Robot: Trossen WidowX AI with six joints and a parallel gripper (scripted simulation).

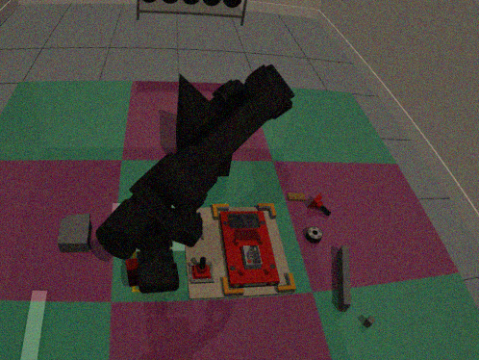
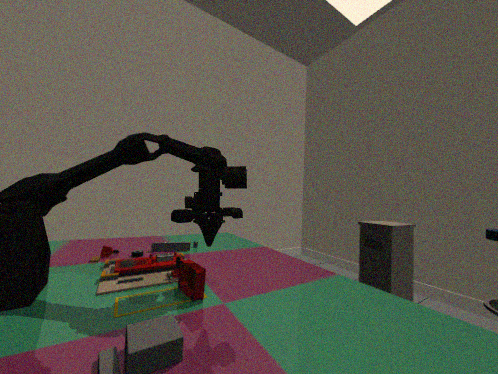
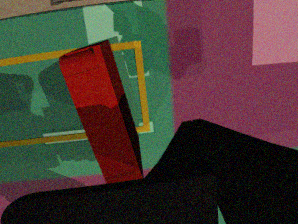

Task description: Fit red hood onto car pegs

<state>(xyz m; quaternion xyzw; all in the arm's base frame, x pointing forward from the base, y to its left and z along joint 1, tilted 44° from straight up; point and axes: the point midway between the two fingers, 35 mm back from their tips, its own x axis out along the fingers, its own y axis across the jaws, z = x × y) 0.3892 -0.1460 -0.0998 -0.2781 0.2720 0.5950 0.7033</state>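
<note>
The red hood lies 70 mm below my gripper tip, 40 mm behind it and 10 mm to the right of it. The rest, counted from my gripper tip: wheel 400 mm to the left, 100 mm below, 100 mm behind; grey engine block 220 mm to the left, 90 mm below, 50 mm behind; tan jig 210 mm to the left, 100 mm below, 90 mm behind.
</note>
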